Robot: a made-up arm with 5 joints. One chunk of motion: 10 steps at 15 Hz.
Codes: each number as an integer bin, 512 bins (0 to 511) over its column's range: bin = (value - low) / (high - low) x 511, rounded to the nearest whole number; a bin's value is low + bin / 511 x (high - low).
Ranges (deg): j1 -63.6..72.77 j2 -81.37..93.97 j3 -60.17..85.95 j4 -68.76..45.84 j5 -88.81..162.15
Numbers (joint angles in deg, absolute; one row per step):
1: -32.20 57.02 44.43 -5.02 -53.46
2: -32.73 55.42 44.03 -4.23 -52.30
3: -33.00 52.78 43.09 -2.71 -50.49
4: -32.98 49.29 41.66 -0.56 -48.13
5: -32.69 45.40 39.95 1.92 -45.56
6: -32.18 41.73 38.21 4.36 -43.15
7: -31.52 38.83 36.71 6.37 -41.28
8: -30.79 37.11 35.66 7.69 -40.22
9: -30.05 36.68 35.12 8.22 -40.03
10: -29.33 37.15 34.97 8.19 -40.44
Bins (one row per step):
1: 118 403 366 284 72
2: 116 399 364 288 74
3: 115 391 361 295 78
4: 115 381 356 304 83
5: 116 369 350 315 88
6: 118 359 344 326 93
7: 120 350 339 335 97
8: 123 345 335 341 99
9: 126 344 333 343 99
10: 128 345 333 343 98

